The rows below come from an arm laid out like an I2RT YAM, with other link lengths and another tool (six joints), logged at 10 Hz.
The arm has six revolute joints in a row. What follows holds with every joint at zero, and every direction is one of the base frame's.
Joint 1 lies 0.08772 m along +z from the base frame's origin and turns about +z.
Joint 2 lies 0.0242 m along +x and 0.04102 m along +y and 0.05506 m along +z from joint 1 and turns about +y.
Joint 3 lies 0.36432 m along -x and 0.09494 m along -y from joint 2 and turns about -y.
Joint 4 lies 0.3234 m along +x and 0.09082 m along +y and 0.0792 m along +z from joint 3 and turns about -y.
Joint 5 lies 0.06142 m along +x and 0.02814 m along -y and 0.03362 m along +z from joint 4 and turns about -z.
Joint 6 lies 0.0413 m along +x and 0.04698 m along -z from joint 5 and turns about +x.
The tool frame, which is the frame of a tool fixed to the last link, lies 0.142 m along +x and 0.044 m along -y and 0.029 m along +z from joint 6; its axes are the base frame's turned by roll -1.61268, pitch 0.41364 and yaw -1.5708 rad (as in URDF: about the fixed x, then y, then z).
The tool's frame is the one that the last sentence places.
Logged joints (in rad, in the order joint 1, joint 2, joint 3, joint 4, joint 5, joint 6), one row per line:
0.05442, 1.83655, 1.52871, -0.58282, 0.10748, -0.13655
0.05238, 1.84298, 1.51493, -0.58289, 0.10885, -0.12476
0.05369, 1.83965, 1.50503, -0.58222, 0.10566, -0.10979
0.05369, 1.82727, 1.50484, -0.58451, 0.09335, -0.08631
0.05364, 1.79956, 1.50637, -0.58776, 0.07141, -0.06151
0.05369, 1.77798, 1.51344, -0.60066, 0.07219, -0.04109
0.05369, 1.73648, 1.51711, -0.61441, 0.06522, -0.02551
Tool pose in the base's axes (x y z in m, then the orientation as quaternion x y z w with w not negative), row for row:
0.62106, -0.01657, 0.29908, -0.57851, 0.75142, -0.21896, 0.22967
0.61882, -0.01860, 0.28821, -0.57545, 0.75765, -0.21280, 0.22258
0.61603, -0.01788, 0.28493, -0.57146, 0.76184, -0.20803, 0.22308
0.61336, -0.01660, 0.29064, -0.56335, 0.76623, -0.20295, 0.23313
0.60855, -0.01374, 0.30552, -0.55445, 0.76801, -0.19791, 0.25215
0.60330, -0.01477, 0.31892, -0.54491, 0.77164, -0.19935, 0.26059
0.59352, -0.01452, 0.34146, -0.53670, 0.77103, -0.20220, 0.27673
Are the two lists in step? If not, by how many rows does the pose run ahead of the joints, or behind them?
They are in step.
